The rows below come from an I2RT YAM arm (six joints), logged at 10 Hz.
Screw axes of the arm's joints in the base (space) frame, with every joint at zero. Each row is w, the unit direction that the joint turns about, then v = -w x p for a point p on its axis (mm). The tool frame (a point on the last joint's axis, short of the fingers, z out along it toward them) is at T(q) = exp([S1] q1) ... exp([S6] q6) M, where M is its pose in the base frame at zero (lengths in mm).
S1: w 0 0 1 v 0 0 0
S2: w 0 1 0 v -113.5 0 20
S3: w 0 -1 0 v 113.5 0 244
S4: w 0 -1 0 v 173.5 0 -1
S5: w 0 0 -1 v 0 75 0
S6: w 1 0 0 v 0 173.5 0
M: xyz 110.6 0 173.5 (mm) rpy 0 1.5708 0 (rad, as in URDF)
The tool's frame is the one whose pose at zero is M.
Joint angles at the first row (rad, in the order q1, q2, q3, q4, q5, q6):
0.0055 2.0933 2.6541 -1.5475 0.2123 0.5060
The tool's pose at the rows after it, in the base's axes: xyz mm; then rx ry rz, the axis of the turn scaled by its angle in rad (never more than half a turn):
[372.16 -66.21 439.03 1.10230 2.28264 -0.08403]
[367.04 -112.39 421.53 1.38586 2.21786 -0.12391]
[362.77 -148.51 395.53 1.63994 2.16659 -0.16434]
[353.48 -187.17 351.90 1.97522 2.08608 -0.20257]
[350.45 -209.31 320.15 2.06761 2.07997 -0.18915]
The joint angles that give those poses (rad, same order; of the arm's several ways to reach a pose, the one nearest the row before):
-0.1551 2.0876 2.6854 -1.5978 0.2249 0.6785
-0.2764 2.0933 2.6219 -1.6137 0.2256 0.7845
-0.3683 2.0983 2.5198 -1.6153 0.2249 0.8845
-0.4687 2.0998 2.3413 -1.5982 0.2073 1.0252
-0.5232 2.0998 2.2089 -1.5150 0.1753 1.0271

